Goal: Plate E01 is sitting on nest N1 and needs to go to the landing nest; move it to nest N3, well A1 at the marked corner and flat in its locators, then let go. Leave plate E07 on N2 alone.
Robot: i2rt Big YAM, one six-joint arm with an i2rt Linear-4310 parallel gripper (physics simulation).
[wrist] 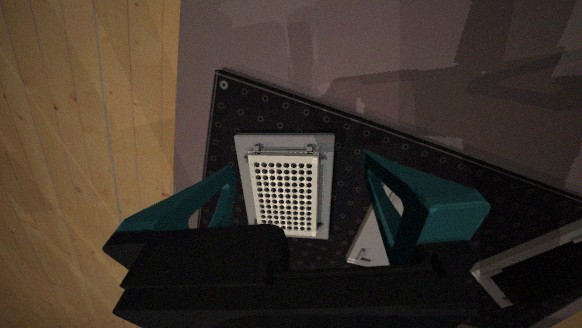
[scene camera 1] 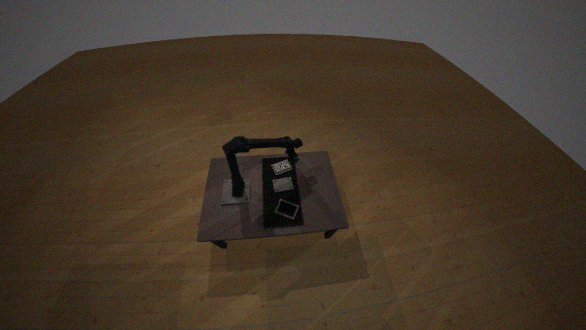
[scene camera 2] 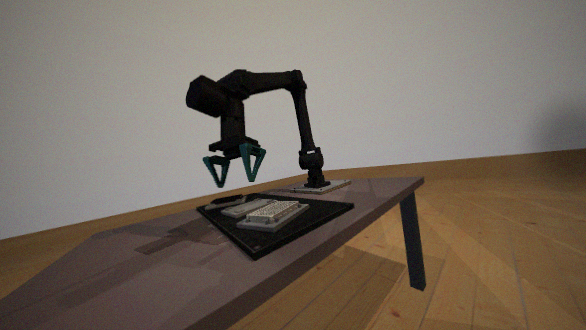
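A white many-welled plate [scene camera 1: 281, 166] [scene camera 2: 272, 211] [wrist: 285, 195] lies flat on a grey nest [wrist: 326, 210] at one end of the board. A bare grey nest [scene camera 1: 283, 185] [scene camera 2: 240, 209] [wrist: 370, 242] with small corner locators is in the middle. At the other end, a grey-rimmed nest [scene camera 1: 293, 202] [wrist: 525, 248] has a dark centre; a dark raised shape [scene camera 2: 231, 198] shows there in scene camera 2. Nest labels, plate labels and the A1 mark are unreadable. My gripper [scene camera 2: 236, 183] [wrist: 295, 164] is open and empty above the white plate, its fingertips on either side in the wrist view.
The nests stand on a black perforated board [scene camera 1: 270, 220] [scene camera 2: 320, 210] [wrist: 300, 120] on the table [scene camera 1: 320, 220] [scene camera 2: 150, 280] [wrist: 350, 30]. The arm's base plate [scene camera 1: 227, 197] [scene camera 2: 325, 187] stands beside the board. The white plate's nest is near a table edge.
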